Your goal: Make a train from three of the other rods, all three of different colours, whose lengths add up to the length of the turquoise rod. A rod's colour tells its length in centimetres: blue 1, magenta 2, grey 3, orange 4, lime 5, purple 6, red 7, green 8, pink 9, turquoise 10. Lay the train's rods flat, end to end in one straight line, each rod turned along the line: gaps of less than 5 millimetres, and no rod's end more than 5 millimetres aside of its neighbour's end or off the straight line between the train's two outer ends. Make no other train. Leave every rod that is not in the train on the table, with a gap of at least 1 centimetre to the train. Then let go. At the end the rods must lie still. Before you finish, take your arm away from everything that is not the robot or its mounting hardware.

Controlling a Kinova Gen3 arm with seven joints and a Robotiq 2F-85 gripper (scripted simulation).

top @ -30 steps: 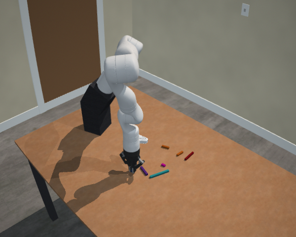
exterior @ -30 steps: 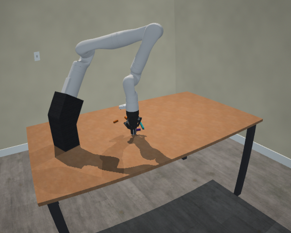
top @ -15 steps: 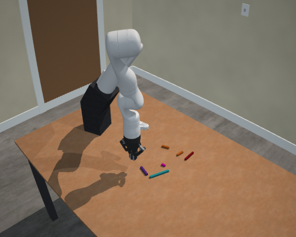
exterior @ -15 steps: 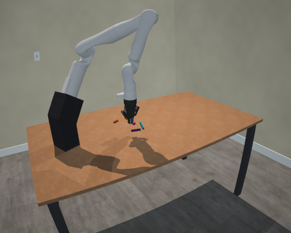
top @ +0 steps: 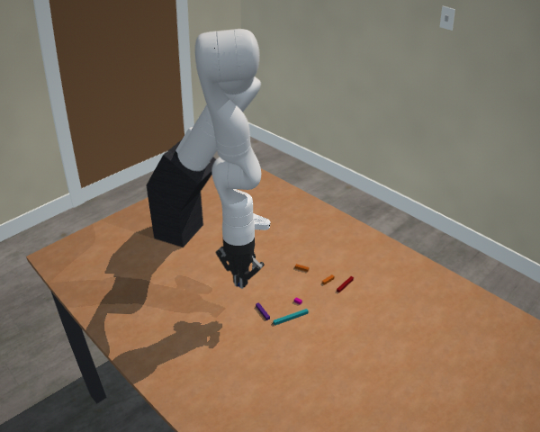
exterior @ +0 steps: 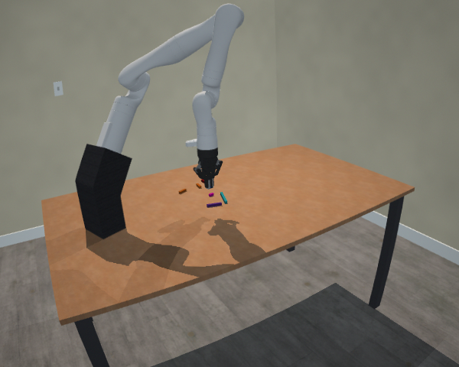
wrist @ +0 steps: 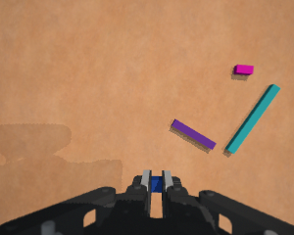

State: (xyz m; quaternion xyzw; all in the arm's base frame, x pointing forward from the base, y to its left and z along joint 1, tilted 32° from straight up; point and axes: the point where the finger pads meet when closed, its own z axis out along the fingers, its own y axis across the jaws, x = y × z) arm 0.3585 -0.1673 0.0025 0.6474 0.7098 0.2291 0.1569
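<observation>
My hand is 13 cm to the right of the magenta rod, 11 cm above it and 9 cm short of it. The rest, counted from my hand: turquoise rod 11 cm below, 11 cm ahead, 7 cm to the left; purple rod 11 cm below, 4 cm to the left, 4 cm ahead; blue rod 1 cm below.
</observation>
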